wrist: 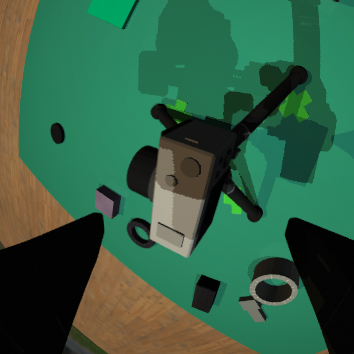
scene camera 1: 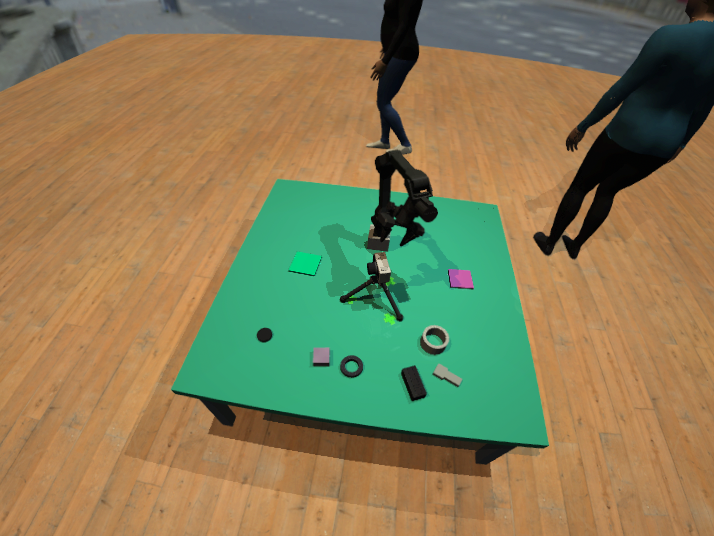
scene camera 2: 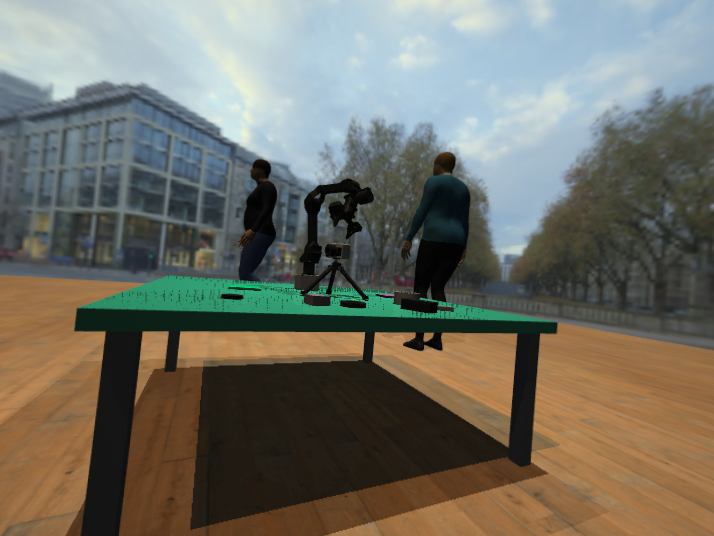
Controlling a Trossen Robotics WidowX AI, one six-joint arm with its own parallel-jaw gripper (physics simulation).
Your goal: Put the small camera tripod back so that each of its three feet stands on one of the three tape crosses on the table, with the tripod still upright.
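Frame: origin at the arm's base, x ahead, y left, z up, level; millimetres.
Seen in the pictures: gripper, between the fingertips: [wrist: 199, 226] [scene camera 1: 390, 243] [scene camera 2: 340, 232]; arm's base, origin of its link: [scene camera 1: 380, 232] [scene camera 2: 308, 274].
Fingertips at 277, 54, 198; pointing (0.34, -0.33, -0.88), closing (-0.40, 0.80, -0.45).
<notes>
Pixels of each thing's top centre, then the offset from my fingertips to it, as dx, dy, dz. "*": a spot on its surface instead. Level surfaces: height alone.
- top, a spot on its surface: [wrist: 182, 200] * +38, -17, -53
- left foot, a spot on its surface: [wrist: 159, 111] * +80, -146, -241
- upper right foot, a spot on its surface: [wrist: 298, 75] * -87, +1, -249
- lower right foot, a spot on its surface: [wrist: 254, 214] * +126, +79, -245
- partly hidden cross, a spot on its surface: [wrist: 233, 200] * +94, +29, -187
- green table, height of its surface: dz -273
- tape ring, centre of its top: [wrist: 272, 290] [scene camera 1: 436, 336] [scene camera 2: 407, 292] +221, +221, -224
- black block, centre of its top: [wrist: 202, 299] [scene camera 2: 419, 300] [scene camera 1: 414, 381] +405, +155, -237
- grey piece, centre of its top: [wrist: 253, 311] [scene camera 2: 439, 305] [scene camera 1: 448, 374] +352, +277, -257
- black ring, centre of its top: [wrist: 139, 234] [scene camera 2: 353, 301] [scene camera 1: 351, 365] +378, -69, -257
- pinkish block, centre of its top: [wrist: 103, 204] [scene camera 2: 317, 295] [scene camera 1: 321, 355] +366, -183, -244
- black disc, centre of its top: [wrist: 55, 133] [scene camera 2: 232, 294] [scene camera 1: 264, 334] +317, -419, -262
- green square, a spot on its surface: [scene camera 1: 305, 263] * -68, -364, -263
- magenta square, a spot on its surface: [scene camera 1: 460, 279] * -119, +334, -263
The small tripod with a camera on top [scene camera 1: 381, 268] [scene camera 2: 336, 251] [wrist: 182, 200] stands upright on the table. Green tape crosses [scene camera 1: 389, 318] [wrist: 296, 105] lie under and around its legs. In the wrist view, the left foot [wrist: 159, 111] is left of its cross [wrist: 178, 106], the upper right foot [wrist: 298, 75] is above its cross, and the lower right foot [wrist: 254, 214] is right of a partly hidden cross [wrist: 233, 201]. In scene camera 1, the back foot is hidden. My gripper [scene camera 1: 395, 236] [scene camera 2: 344, 227] [wrist: 199, 226] is open and empty, above the camera, its fingers wide apart.
The green table [scene camera 1: 230, 357] also holds a tape ring [scene camera 1: 425, 345], a black block [scene camera 1: 413, 383], a grey piece [scene camera 1: 448, 375], a black ring [scene camera 1: 343, 372], a pinkish block [scene camera 1: 321, 355], a black disc [scene camera 1: 264, 334], a green square [scene camera 1: 305, 263] and a magenta square [scene camera 1: 460, 279]. Two people stand behind.
</notes>
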